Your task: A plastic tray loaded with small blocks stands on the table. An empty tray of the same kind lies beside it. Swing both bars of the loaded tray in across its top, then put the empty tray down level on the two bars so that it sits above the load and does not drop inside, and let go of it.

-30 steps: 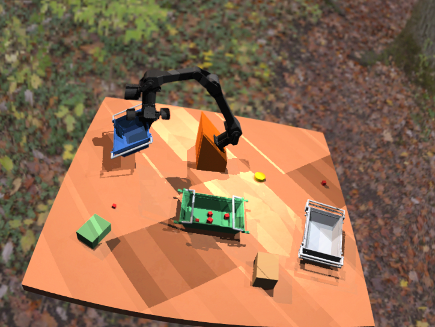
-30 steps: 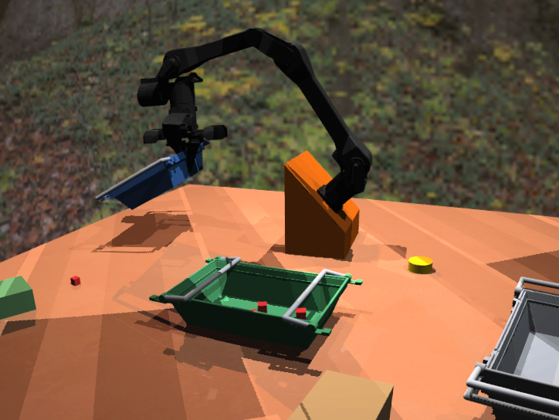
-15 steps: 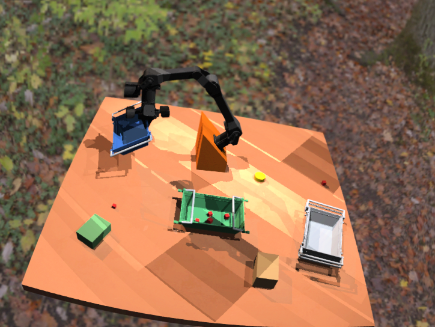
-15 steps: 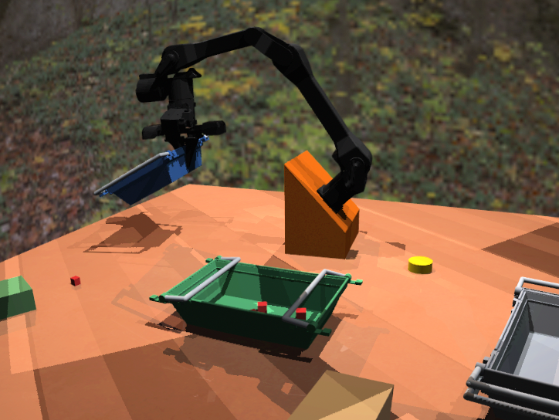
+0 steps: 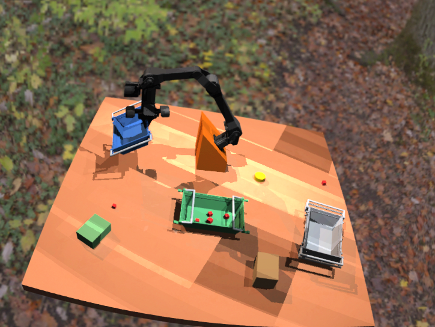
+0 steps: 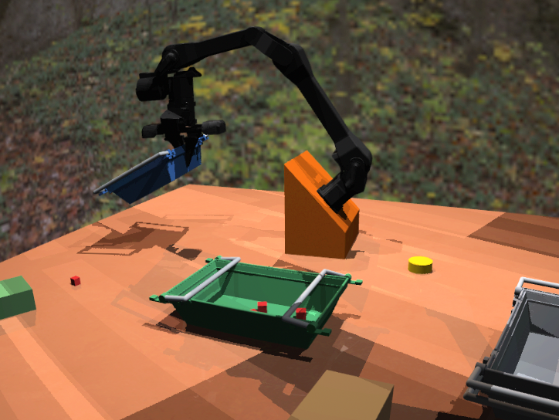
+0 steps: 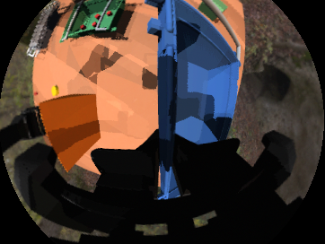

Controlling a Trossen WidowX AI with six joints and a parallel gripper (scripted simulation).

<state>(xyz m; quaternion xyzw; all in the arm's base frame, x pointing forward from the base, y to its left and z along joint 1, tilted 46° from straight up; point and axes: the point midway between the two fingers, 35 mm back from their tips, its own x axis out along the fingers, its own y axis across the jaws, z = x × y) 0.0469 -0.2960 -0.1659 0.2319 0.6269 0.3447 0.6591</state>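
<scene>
Right now the blue tray is 1 cm ahead of my gripper tip and 7 cm to the right of it. Also, from my gripper tip: yellow disc 4 cm ahead, 53 cm to the left, 17 cm below; then tan box 59 cm ahead, 49 cm to the left, 15 cm below; then green box 48 cm ahead, 15 cm to the right, 16 cm below.
</scene>
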